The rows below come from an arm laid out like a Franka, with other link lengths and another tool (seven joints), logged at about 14 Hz.
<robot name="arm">
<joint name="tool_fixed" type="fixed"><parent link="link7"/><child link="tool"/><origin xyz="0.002 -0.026 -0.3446" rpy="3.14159 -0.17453 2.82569"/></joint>
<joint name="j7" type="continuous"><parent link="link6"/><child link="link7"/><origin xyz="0.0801 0 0" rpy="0 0 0"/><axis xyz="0 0 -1"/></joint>
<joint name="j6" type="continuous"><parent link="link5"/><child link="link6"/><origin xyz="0 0 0" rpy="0 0 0"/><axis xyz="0 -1 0"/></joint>
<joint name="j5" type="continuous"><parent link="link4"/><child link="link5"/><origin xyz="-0.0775 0 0.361" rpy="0 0 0"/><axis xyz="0 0 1"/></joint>
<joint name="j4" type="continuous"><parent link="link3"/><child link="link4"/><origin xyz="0.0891 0 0" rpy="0 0 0"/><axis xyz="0 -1 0"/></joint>
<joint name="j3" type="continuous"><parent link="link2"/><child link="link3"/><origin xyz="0 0 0.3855" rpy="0 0 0"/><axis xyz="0 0 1"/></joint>
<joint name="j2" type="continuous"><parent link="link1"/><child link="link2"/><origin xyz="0 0 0" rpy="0 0 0"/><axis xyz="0 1 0"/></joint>
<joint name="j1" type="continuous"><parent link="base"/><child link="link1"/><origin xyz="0 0 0.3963" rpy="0 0 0"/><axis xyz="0 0 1"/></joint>
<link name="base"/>
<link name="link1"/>
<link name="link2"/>
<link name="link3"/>
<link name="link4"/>
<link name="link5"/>
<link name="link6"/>
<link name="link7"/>
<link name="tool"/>
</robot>
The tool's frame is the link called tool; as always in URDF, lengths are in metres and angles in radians. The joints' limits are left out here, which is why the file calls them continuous.
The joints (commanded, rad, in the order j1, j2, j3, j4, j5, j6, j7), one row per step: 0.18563, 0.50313, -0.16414, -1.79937, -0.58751, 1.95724, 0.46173; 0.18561, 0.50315, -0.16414, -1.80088, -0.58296, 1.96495, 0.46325; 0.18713, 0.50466, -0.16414, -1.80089, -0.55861, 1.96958, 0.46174; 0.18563, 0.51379, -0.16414, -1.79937, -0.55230, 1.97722, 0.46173; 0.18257, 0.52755, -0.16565, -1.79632, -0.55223, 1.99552, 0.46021; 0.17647, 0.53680, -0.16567, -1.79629, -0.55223, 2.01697, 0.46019; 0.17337, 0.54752, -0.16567, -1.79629, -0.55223, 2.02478, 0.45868; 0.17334, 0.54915, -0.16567, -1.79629, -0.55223, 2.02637, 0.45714; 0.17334, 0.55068, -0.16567, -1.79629, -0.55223, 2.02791, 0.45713; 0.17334, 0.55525, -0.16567, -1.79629, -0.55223, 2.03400, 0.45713; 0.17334, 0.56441, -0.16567, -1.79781, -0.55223, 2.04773, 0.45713; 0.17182, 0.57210, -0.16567, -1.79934, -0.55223, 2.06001, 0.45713; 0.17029, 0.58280, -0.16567, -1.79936, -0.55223, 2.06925, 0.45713
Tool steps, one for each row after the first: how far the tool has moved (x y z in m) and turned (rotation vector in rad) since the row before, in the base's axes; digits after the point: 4 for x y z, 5 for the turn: 0.0011, 0.0018, -0.0018, 0.00611, -0.00549, -0.00067; -0.0016, 0.0066, -0.0048, 0.02006, -0.00181, -0.01127; 0.0006, 0.0011, -0.0060, 0.00603, 0.00122, -0.00208; 0.0042, -0.0009, -0.0078, 0.00432, -0.00348, 0.00538; 0.0042, -0.0015, -0.0066, 0.00666, -0.00814, 0.00362; -0.0001, -0.0013, -0.0065, 0.00146, 0.00511, 0.00165; 0.0002, 0.0001, -0.0010, 0.00064, 0.00117, 0.00193; 0.0002, 0.0001, -0.0010, 0.00034, 0.00027, 0.00070; 0.0010, 0.0006, -0.0030, 0.00160, -0.00039, 0.00273; 0.0017, 0.0012, -0.0066, 0.00380, -0.00049, 0.00599; 0.0013, 0.0002, -0.0056, 0.00353, -0.00076, 0.00379; 0.0003, -0.0002, -0.0067, 0.00189, 0.00315, 0.00254
